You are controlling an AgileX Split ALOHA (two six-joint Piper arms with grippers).
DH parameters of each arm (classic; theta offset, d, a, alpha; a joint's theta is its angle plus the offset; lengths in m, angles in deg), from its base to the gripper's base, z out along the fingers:
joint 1: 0 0.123 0 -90
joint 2: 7.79 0 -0.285 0
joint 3: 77.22 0 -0.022 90
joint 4: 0 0.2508 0 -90
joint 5: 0 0 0.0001 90
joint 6: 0 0.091 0 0
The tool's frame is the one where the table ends.
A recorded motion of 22 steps. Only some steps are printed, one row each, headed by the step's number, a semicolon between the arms.
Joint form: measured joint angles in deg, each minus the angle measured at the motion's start. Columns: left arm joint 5, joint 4, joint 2, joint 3, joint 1, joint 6; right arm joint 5, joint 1, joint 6, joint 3, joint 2, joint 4.
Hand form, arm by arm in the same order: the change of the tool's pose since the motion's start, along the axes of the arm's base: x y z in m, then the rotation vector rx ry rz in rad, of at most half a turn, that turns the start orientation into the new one. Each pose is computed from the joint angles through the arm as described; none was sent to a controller.
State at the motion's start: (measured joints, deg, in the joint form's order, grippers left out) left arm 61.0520 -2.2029 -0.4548 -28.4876 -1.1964 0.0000; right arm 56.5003 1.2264 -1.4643 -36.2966 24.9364 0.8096
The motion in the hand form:
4: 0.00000 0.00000 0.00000 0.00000 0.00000 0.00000; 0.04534 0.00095 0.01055 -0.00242 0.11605 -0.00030
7: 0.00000 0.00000 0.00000 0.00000 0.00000 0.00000; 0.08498 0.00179 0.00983 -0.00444 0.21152 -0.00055
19: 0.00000 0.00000 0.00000 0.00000 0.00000 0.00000; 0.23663 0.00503 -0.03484 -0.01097 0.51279 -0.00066
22: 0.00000 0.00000 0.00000 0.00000 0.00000 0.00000; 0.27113 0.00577 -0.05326 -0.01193 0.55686 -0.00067
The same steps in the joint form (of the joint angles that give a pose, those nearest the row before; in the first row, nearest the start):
4: 0.00 0.00 0.00 0.00 0.00 0.00; -1.26 -0.01 -0.01 -5.48 13.40 0.01
7: 0.00 0.00 0.00 0.00 0.00 0.00; -2.26 0.00 0.00 -9.63 24.01 0.00
19: 0.00 0.00 0.00 0.00 0.00 0.00; -2.66 0.00 0.00 -29.60 61.65 0.00
22: 0.00 0.00 0.00 0.00 0.00 0.00; -2.70 0.00 0.00 -35.31 69.92 0.00

